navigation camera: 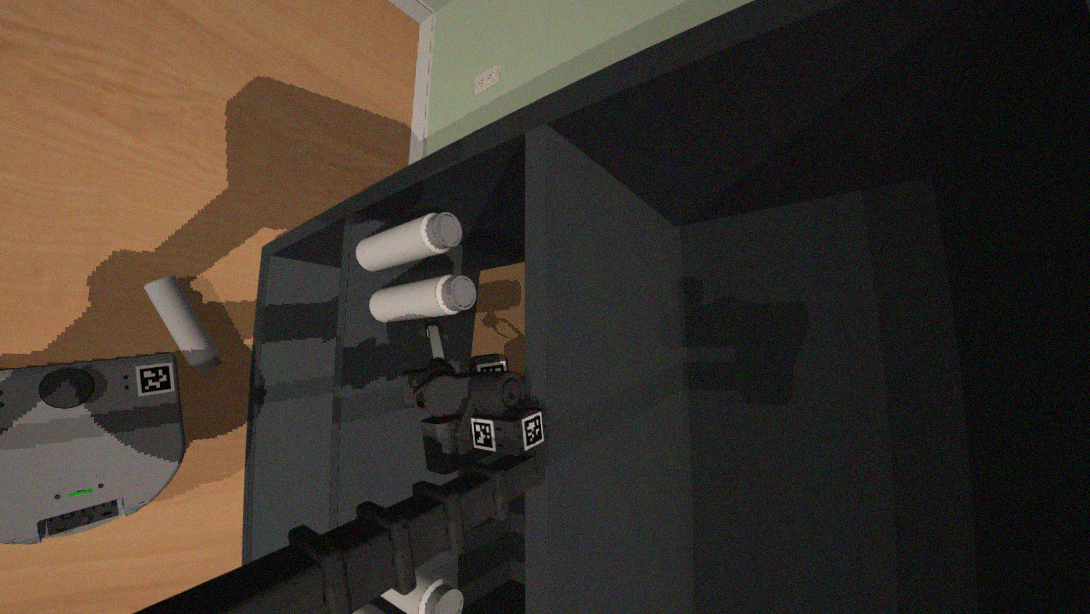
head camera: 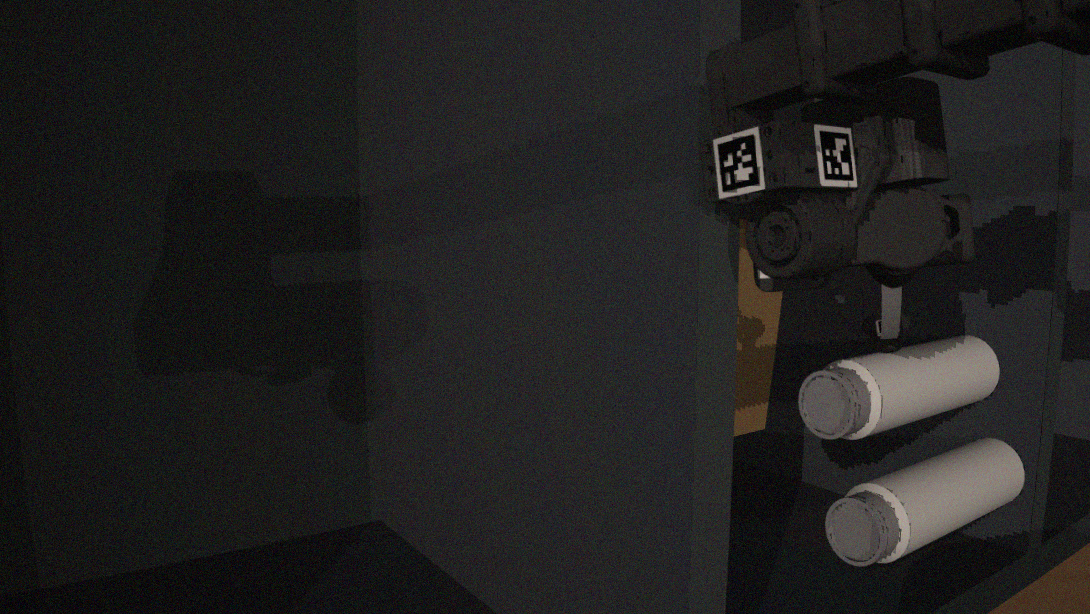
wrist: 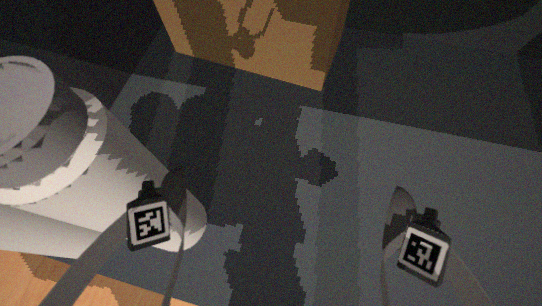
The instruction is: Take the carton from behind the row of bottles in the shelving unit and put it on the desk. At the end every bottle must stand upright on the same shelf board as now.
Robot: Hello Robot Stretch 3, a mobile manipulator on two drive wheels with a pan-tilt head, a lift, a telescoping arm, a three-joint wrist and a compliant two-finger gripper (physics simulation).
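Frame: origin at the robot's base, x left, y back, z up, level; metres.
Seen in the pictures: robot's base, origin of its link: point(navigation camera: 68, 385).
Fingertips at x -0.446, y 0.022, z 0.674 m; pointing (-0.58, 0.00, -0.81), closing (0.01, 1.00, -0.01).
Observation:
Pixels of each thing's top centre, then the offset from my fingertips to it. Level surfaces: height alone.
- brown carton, centre of its top: point(head camera: 631, 333) point(navigation camera: 548, 319) dz +0.039, dx -0.298, dy -0.063 m
- farther off, centre of its top: point(head camera: 853, 532) point(navigation camera: 448, 229) dz +0.094, dx +0.019, dy -0.223 m
- bottle, centre of its top: point(navigation camera: 449, 609) dz +0.094, dx +0.095, dy +0.342 m
- wooden floor, height of its surface: dz -0.674 m
The brown carton point(head camera: 755, 358) point(navigation camera: 499, 305) point(wrist: 290, 42) stands in the shelving unit point(navigation camera: 602, 343), behind the bottle row and partly hidden by a dark panel in the head view. Two white bottles with grey caps stand upright on the board: one near my gripper point(head camera: 926, 388) point(navigation camera: 410, 300) point(wrist: 117, 187), and one farther off point(head camera: 953, 495) point(navigation camera: 400, 244). Part of another bottle point(navigation camera: 415, 593) shows below my arm. My gripper point(wrist: 284, 198) is open, with no object between its fingers. Its left fingertip overlaps the nearer bottle's lower part in the wrist view; contact is unclear. The desk does not show.
A pale, bottle-like cylinder point(navigation camera: 179, 316) lies on the wooden floor point(navigation camera: 137, 137) beside my base point(navigation camera: 99, 434). My dark arm point(head camera: 861, 64) point(navigation camera: 358, 541) reaches across the shelving. Dark panels divide the unit. A green wall point(navigation camera: 549, 45) rises behind it.

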